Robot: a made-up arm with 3 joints. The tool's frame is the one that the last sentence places.
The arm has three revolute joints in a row. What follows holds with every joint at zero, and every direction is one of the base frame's.
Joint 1 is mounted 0.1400 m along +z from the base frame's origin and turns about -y.
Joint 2 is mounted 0.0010 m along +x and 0.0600 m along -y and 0.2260 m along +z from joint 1 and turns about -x.
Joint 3 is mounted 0.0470 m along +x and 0.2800 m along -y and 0.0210 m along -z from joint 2 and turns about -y.
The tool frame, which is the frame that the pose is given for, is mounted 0.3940 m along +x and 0.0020 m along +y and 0.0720 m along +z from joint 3; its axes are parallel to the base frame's.
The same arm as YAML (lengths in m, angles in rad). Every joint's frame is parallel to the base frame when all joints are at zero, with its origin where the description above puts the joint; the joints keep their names.
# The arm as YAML. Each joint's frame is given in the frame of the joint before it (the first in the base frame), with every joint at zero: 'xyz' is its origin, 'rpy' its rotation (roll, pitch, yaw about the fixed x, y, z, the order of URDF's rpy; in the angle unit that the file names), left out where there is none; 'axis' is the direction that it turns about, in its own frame. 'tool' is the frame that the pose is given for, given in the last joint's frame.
units:
  length: m
  angle: rad
joints:
  - name: joint 1
    type: revolute
    origin:
      xyz: [0.0, 0.0, 0.14]
    axis: "-y"
  - name: joint 2
    type: revolute
    origin:
      xyz: [0.001, -0.06, 0.226]
    axis: "-x"
  - name: joint 3
    type: revolute
    origin:
      xyz: [0.047, -0.28, -0.021]
    axis: "-y"
tool:
  origin:
    xyz: [0.394, 0.002, 0.072]

